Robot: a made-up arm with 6 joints.
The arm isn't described. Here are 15 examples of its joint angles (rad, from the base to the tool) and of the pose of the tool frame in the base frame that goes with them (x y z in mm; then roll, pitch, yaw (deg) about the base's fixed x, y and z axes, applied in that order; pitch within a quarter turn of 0, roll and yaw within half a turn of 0).
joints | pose
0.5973 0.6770 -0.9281 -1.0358 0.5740 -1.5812 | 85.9 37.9 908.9 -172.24 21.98 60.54
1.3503 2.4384 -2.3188 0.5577 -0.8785 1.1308 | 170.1 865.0 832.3 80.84 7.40 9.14
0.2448 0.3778 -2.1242 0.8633 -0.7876 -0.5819 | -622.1 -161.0 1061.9 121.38 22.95 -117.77
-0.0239 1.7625 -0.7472 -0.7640 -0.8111 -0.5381 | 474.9 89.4 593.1 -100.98 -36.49 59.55
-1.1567 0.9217 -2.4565 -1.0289 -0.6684 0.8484 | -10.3 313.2 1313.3 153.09 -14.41 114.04
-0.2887 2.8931 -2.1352 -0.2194 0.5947 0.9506 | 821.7 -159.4 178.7 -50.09 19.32 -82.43
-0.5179 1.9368 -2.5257 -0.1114 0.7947 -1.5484 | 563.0 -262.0 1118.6 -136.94 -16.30 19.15
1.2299 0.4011 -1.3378 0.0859 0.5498 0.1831 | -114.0 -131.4 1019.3 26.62 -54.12 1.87
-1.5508 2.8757 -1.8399 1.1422 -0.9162 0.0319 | 0.9 -839.8 211.3 -5.64 -11.39 171.57
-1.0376 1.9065 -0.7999 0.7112 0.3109 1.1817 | 351.8 -363.4 519.5 -58.08 52.82 172.98
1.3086 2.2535 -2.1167 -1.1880 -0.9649 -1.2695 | 112.6 799.9 805.0 173.55 14.57 176.82
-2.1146 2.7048 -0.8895 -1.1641 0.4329 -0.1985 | -206.1 -302.2 158.2 -65.47 61.90 -68.62
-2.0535 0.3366 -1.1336 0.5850 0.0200 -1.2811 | 140.6 164.3 1023.1 139.10 -70.27 29.63
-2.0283 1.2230 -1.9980 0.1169 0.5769 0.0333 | -7.6 -199.6 1223.4 5.00 -55.20 -168.78
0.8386 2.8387 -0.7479 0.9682 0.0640 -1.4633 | 225.9 297.1 86.6 -60.26 59.18 52.21
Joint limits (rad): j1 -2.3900..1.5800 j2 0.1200..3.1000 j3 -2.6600..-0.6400 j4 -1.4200..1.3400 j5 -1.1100..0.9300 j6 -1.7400..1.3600
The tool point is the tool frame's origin. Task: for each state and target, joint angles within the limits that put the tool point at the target. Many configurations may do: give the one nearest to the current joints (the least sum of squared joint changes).
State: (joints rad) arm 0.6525 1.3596 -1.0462 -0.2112 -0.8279 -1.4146
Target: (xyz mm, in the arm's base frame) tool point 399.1 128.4 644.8
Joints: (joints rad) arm 0.1597 1.5447 -0.6400 -0.3027 -0.4159 -1.3241
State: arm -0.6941 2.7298 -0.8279 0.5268 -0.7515 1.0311
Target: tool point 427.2 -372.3 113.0
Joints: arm -0.8198 2.7615 -0.9751 0.5543 -0.7750 1.0347
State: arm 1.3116 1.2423 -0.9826 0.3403 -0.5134 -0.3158
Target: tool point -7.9 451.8 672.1
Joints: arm 1.5197 1.5648 -0.7418 0.3086 -0.4348 -0.3005
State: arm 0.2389 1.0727 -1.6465 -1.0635 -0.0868 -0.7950
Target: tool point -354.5 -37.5 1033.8
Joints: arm 0.2059 0.2148 -1.4601 -1.0650 -0.0718 -0.7905
